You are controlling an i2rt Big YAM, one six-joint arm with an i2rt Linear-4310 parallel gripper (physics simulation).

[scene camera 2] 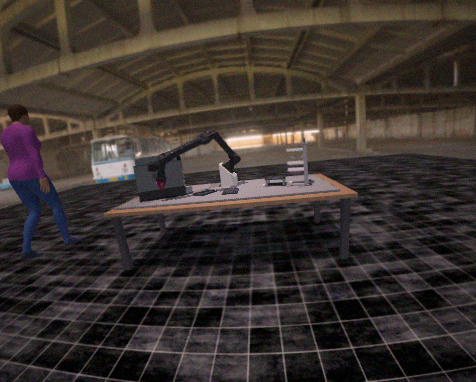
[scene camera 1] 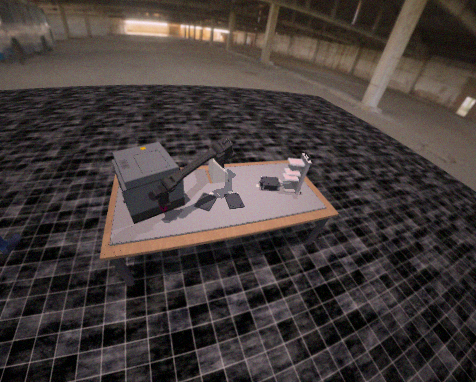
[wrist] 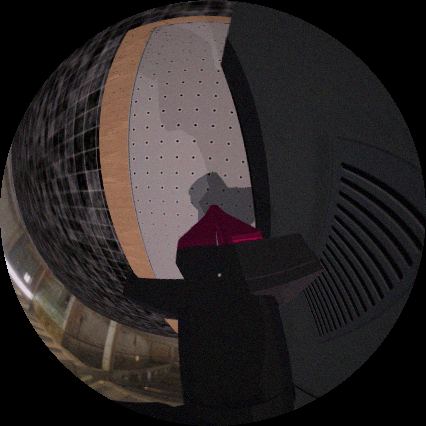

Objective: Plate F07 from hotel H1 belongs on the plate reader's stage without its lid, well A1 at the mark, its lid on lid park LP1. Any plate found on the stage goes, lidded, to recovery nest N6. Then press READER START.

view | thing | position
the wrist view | my gripper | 213,209
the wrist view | vented side panel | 363,239
